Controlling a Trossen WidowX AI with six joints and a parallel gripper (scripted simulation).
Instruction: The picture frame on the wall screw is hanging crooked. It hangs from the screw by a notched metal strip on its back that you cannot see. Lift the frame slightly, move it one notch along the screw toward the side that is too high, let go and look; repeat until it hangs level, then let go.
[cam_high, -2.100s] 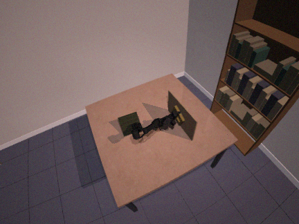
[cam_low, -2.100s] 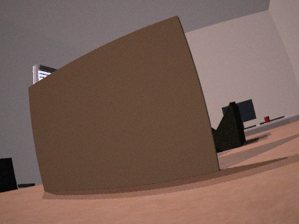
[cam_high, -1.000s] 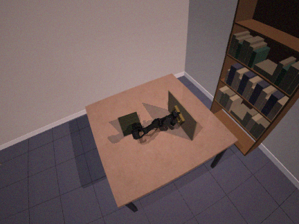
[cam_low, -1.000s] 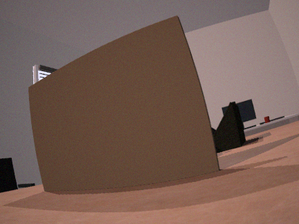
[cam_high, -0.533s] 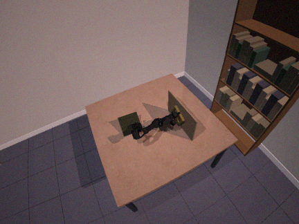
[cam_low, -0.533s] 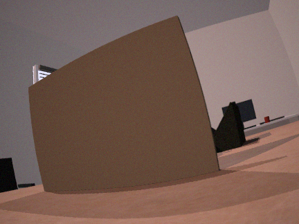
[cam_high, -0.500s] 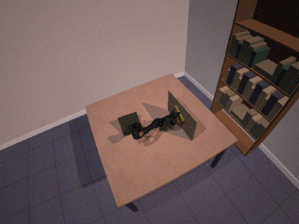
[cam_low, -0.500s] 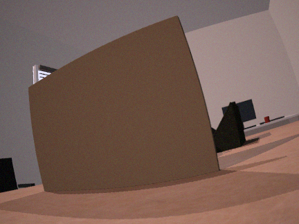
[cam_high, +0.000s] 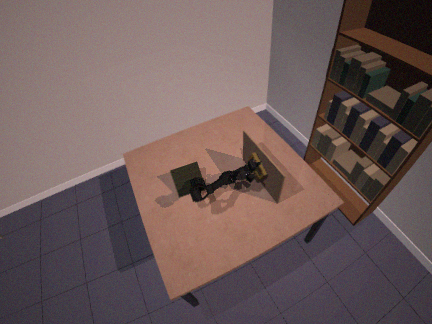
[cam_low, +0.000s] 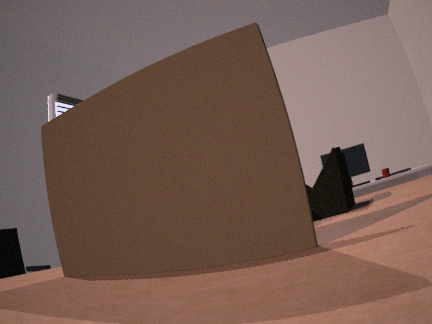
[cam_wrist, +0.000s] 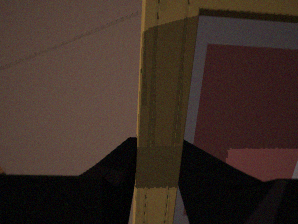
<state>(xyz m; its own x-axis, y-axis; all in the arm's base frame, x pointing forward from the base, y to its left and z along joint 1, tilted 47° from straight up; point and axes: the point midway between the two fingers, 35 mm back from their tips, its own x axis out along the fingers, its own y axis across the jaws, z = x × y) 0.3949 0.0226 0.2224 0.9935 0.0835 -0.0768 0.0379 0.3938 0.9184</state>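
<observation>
Now: the picture frame 50 mm below my gripper tip and 20 mm to the left of it. Round my gripper tip: wall panel 60 mm below, 20 mm to the left, 10 mm ahead.
</observation>
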